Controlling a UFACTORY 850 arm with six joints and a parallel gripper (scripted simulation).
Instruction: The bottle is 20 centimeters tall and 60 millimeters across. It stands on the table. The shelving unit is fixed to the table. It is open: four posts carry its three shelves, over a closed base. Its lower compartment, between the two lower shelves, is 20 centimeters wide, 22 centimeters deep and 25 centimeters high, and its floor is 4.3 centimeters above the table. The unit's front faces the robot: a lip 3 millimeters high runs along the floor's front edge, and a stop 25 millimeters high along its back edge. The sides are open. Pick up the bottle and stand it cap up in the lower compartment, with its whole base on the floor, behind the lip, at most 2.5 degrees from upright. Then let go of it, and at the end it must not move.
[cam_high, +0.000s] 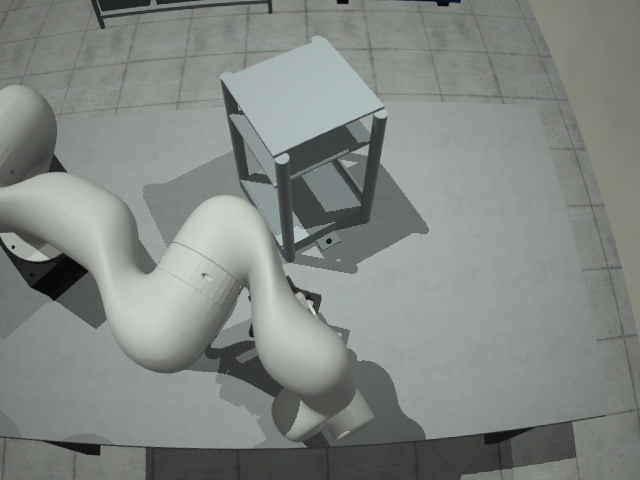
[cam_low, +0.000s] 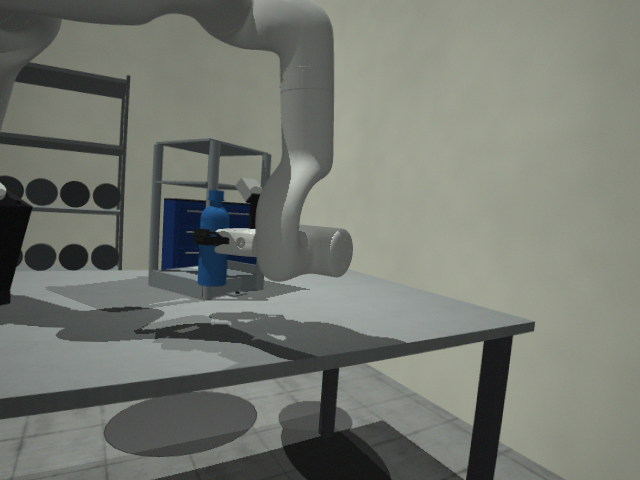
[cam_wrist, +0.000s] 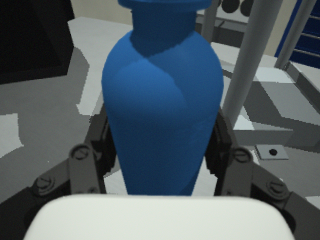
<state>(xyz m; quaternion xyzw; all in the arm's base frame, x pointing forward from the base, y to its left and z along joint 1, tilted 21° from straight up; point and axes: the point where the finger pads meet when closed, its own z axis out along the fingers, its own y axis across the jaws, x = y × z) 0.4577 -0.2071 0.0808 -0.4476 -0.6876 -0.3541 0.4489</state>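
The grey shelving unit lies 12 cm ahead of my hand, 28 cm to the left of it and 3 cm above it. Also, from my hand: blue bottle 3 cm above.
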